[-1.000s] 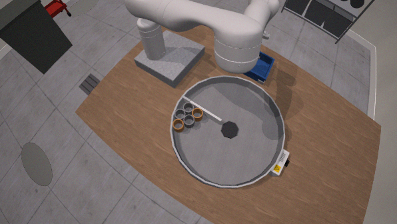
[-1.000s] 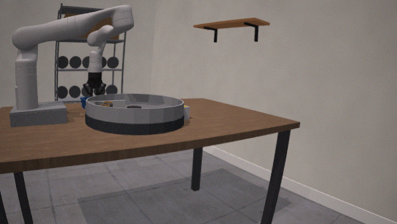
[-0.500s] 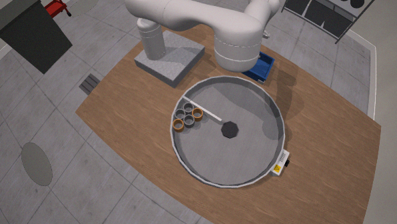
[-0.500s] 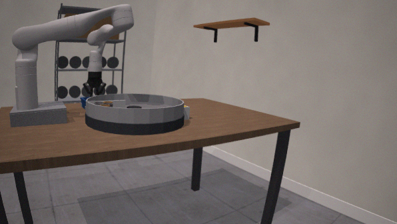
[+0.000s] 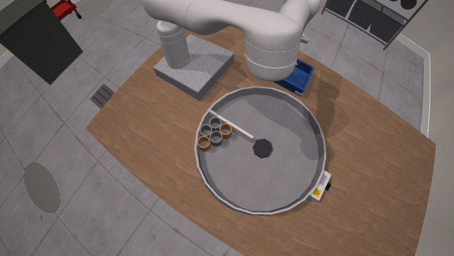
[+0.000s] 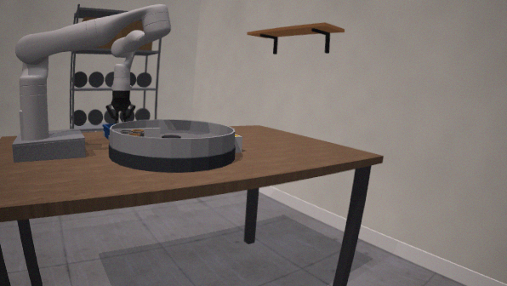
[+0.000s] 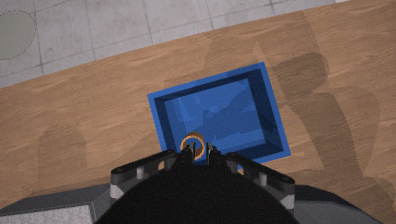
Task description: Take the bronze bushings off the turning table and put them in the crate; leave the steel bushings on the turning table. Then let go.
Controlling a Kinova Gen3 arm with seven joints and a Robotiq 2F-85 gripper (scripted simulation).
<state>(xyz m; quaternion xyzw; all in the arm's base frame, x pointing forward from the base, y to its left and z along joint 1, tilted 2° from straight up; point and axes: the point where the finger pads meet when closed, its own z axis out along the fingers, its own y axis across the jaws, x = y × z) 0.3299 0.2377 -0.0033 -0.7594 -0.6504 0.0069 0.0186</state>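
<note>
Right now my hand is 30 mm short of the blue crate, 40 mm to the right of it and 40 mm above it. From my hand the other things lie so: grey turning table 140 mm ahead, 320 mm to the right, 10 mm below.
</note>
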